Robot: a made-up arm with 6 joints.
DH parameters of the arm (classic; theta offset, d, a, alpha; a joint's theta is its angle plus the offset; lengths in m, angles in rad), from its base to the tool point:
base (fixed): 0.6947 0 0.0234 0
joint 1: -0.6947 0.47 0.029 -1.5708
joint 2: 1.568 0 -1.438 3.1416
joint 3: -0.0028 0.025 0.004 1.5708
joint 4: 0 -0.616 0.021 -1.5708
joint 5: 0 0.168 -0.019 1.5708
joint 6: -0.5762 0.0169 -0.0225 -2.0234
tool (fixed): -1.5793 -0.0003 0 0
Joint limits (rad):
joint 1: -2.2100..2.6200
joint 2: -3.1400..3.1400
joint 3: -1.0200..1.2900
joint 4: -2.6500..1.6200
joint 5: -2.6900..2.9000
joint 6: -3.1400..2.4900
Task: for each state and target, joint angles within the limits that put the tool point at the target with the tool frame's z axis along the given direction. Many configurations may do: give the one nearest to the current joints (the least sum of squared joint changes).
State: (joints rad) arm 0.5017 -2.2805 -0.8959 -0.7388 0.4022 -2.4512
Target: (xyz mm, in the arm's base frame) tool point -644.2 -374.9 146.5 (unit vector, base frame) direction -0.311 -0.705 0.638
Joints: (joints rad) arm 0.5408 -2.1623 -1.0107 -1.5929 0.2993 -2.9178
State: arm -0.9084 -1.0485 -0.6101 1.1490 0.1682 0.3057
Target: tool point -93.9 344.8 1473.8 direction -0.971 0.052 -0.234
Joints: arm -1.7376 -0.7255 -1.0200 0.5948 -0.4090 -0.1156
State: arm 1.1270 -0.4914 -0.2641 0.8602 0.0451 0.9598
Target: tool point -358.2 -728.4 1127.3 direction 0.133 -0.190 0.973
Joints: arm 0.9282 -1.2890 -0.9952 0.6505 0.3970 1.1571
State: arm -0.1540 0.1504 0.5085 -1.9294 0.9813 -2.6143
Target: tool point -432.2 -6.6 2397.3 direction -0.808 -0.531 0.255
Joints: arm 0.1250 -0.4263 1.2218 -1.7085 0.9318 -2.4815
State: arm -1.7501 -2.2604 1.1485 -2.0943 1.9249 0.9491
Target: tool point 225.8 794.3 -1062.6 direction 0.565 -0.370 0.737
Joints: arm -1.6573 -2.9700 0.4410 -2.5616 2.1377 0.9398
